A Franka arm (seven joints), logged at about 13 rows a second.
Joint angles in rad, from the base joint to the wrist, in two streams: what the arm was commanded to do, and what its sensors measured. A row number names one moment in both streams.
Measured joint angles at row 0:
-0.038 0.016 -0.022 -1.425 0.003 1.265 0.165
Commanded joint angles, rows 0 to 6:
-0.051 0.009 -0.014 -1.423 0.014 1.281 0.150
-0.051 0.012 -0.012 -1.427 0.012 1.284 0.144
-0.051 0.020 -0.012 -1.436 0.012 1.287 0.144
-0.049 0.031 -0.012 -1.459 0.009 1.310 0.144
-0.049 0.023 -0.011 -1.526 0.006 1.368 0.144
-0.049 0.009 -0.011 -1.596 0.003 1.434 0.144
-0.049 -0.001 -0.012 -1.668 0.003 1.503 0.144
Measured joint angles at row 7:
-0.038 0.028 -0.020 -1.539 0.003 1.401 0.161
